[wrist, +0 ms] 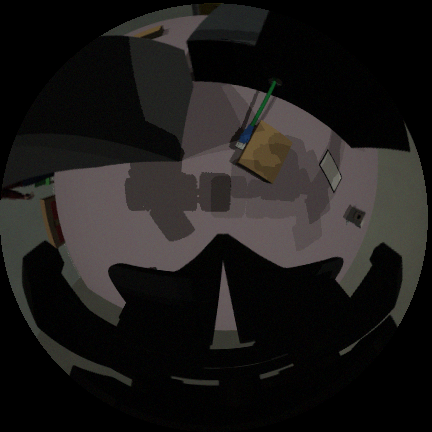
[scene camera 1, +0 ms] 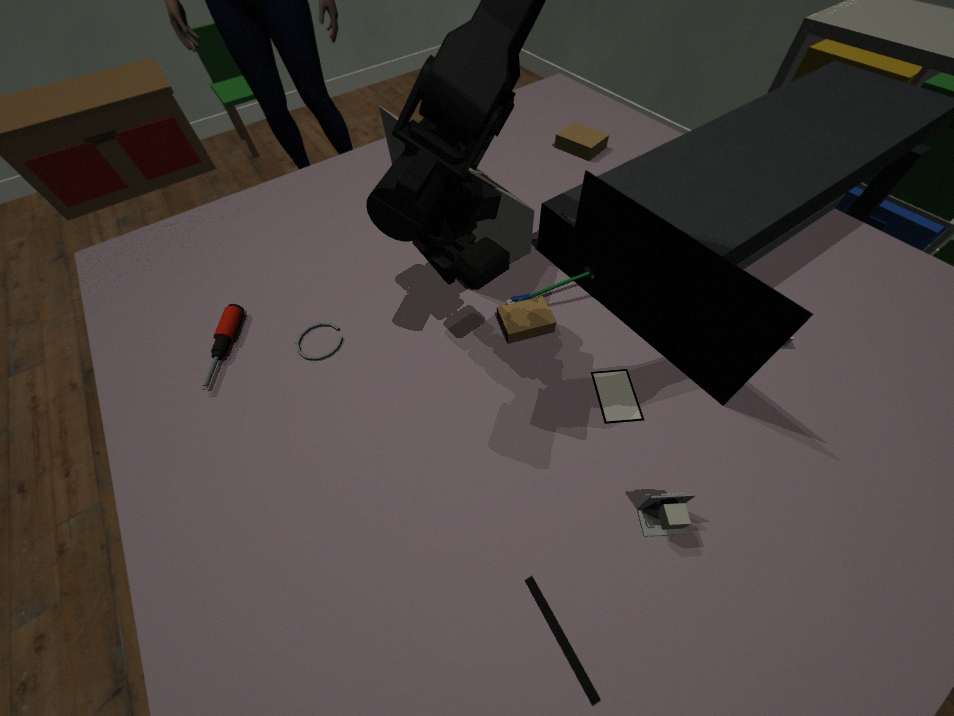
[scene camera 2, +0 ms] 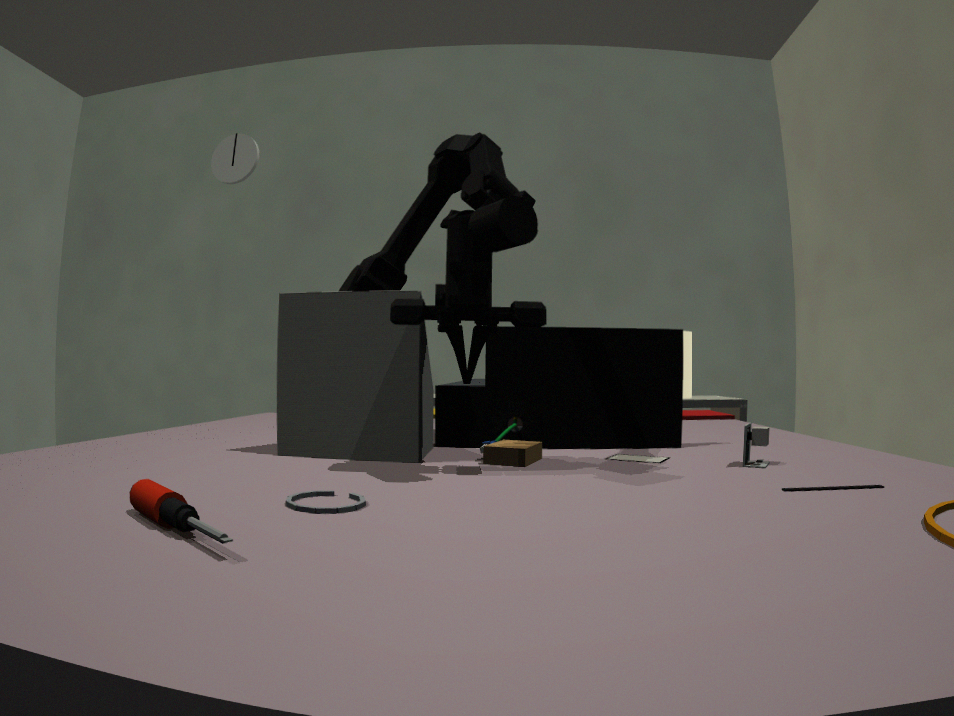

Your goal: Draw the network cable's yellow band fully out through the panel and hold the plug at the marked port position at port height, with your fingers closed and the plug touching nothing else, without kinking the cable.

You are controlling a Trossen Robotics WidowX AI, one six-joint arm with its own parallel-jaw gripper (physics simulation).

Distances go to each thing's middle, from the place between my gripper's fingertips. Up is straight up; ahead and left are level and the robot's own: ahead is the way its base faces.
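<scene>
From my hand: black panel (scene camera 1: 718,324), 210 mm ahead, 240 mm to the left, 10 mm below; black-edged white rectangle (scene camera 1: 616,395), 240 mm ahead, 130 mm to the left, 110 mm below; wooden block (scene camera 1: 530,318), 50 mm ahead, 100 mm to the left, 100 mm below.
</scene>
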